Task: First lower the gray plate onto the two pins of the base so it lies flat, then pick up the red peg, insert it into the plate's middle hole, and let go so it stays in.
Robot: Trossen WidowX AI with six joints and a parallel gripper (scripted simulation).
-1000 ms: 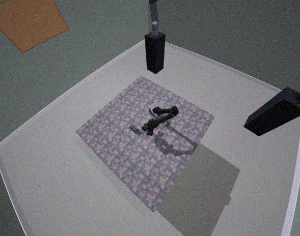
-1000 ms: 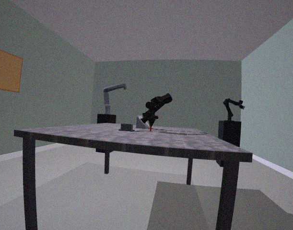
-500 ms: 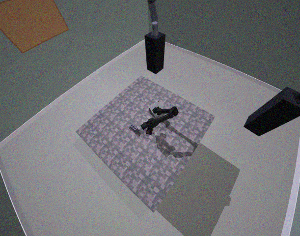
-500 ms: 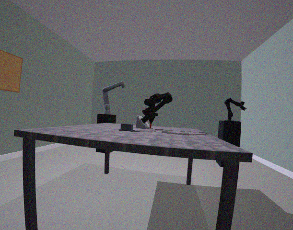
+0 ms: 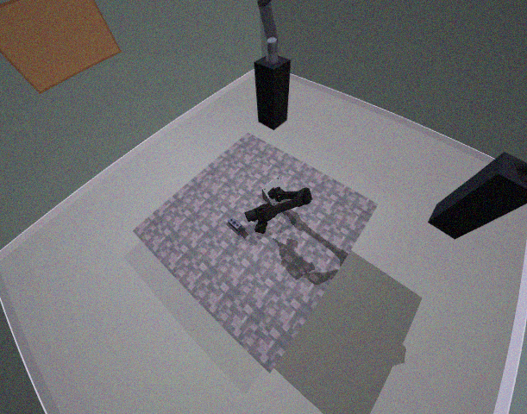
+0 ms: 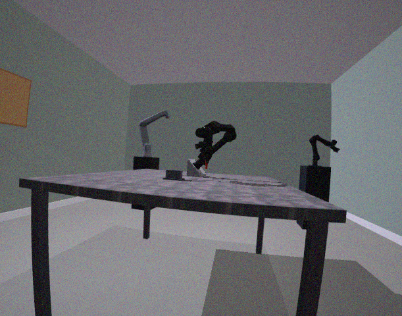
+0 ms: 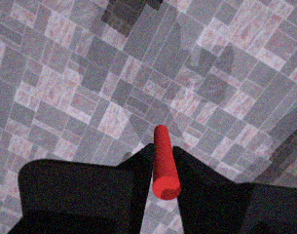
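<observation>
Right now my gripper tip is 110 mm short of the gray plate, 180 mm to the left of it and 70 mm above it. From my gripper tip the other things lie so: red peg (right at my gripper tip); then dark flat base (110 mm ahead, 180 mm to the right, 100 mm below).
</observation>
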